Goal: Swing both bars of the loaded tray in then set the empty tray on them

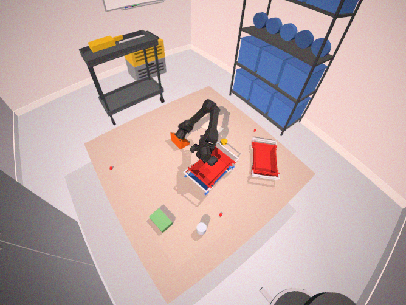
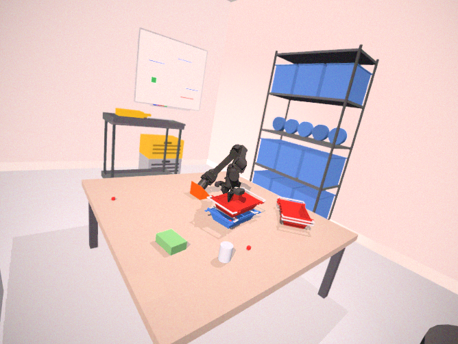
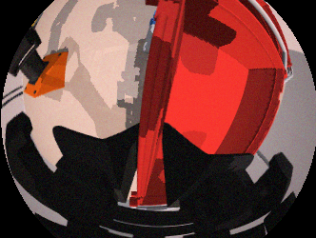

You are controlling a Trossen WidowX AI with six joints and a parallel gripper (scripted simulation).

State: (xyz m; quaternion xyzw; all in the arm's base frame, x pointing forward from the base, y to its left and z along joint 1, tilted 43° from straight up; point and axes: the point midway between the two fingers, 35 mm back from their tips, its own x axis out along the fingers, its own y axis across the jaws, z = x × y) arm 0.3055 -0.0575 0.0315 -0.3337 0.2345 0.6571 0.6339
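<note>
Right now the red tray is 70 mm ahead of my gripper tip, 10 mm to the left of it and 30 mm above it. Round my gripper tip: cream pad (250 mm behind, 320 mm to the left, 90 mm below); then yellow puck (90 mm behind, 280 mm to the left, 80 mm below); then green block (130 mm ahead, 430 mm to the right, 70 mm below).
</note>
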